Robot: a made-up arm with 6 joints. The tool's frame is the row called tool. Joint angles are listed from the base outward. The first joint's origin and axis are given. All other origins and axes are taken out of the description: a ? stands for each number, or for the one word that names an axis. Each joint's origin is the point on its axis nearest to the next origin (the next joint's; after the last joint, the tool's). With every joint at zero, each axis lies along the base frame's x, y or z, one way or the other. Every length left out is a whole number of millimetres.
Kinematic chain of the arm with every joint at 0, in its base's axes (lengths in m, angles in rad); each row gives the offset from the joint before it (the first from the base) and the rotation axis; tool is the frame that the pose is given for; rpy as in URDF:
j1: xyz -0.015 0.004 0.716 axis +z
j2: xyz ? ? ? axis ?
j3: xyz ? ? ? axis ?
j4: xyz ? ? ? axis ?
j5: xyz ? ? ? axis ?
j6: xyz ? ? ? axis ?
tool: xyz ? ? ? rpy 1.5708 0 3.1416
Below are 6 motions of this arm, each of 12 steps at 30 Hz.
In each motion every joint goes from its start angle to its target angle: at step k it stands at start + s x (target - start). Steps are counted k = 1, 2, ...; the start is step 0. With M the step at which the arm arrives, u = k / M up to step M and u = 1 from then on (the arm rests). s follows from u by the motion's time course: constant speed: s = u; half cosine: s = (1 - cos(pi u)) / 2; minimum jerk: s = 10 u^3 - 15 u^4 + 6 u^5.
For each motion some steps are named. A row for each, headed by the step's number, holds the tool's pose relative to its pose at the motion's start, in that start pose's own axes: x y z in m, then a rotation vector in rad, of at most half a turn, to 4 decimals.
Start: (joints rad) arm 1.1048 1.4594 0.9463 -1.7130 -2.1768 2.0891
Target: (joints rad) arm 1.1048 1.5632 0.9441 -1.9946 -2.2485 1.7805
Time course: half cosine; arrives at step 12
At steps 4, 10, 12:
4: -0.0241 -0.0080 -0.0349 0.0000 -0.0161 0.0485
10: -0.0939 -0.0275 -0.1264 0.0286 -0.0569 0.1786
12: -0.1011 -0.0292 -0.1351 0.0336 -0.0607 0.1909

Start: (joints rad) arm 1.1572 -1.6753 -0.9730 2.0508 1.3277 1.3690
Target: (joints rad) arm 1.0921 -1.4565 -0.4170 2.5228 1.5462 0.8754
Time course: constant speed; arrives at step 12
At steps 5, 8, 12:
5: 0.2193 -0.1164 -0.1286 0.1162 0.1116 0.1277
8: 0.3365 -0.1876 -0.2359 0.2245 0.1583 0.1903
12: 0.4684 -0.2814 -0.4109 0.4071 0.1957 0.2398

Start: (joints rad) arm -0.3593 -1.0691 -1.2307 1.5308 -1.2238 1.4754
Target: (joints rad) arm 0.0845 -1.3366 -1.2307 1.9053 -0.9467 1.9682
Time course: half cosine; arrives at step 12
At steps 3, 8, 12:
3: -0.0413 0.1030 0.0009 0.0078 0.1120 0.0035
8: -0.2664 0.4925 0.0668 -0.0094 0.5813 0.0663
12: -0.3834 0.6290 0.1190 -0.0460 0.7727 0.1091

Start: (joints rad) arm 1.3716 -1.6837 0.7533 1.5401 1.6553 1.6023
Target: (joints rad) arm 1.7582 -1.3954 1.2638 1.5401 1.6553 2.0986
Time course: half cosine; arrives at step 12
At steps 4, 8, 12:
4: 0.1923 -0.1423 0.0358 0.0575 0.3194 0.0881
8: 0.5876 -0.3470 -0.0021 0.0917 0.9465 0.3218
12: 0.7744 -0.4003 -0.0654 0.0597 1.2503 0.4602

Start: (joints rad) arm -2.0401 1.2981 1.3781 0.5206 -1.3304 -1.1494
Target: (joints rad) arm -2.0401 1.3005 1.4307 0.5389 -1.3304 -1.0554
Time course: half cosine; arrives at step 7
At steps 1, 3, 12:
1: -0.0013 -0.0017 0.0002 0.0017 0.0036 0.0021
3: -0.0104 -0.0134 0.0014 0.0127 0.0278 0.0164
12: -0.0265 -0.0348 0.0030 0.0313 0.0713 0.0432

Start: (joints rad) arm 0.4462 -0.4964 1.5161 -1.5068 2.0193 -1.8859
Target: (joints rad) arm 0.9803 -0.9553 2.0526 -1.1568 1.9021 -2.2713
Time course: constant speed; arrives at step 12
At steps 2, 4, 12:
2: 0.0360 0.0288 0.0604 -0.1179 -0.1266 -0.0489
4: 0.0763 0.0664 0.1150 -0.2380 -0.2545 -0.0891
12: 0.2847 0.2722 0.2606 -0.7364 -0.7715 -0.1635

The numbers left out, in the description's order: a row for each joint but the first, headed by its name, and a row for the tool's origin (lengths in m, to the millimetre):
j2: xyz 0.014 0.037 0, axis +y
j3: xyz 0.024 0 1.052, axis +y
j4: xyz 0.002 0 0.724, axis +z
j5: xyz 0.021 0 0, axis +y
j6: xyz 0.019 0 0.092, axis +z
tool: xyz 0.005 -0.011 0

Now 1 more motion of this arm.
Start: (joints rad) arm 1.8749 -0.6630 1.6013 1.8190 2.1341 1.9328
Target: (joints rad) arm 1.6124 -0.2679 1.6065 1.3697 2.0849 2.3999
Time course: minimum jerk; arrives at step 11
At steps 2, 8, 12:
2: 0.0072 -0.0124 0.0202 0.0201 0.0483 -0.0080
8: 0.2064 -0.3049 0.2985 0.3656 0.9448 -0.0634
12: 0.2470 -0.3584 0.3233 0.4134 1.0852 -0.0575

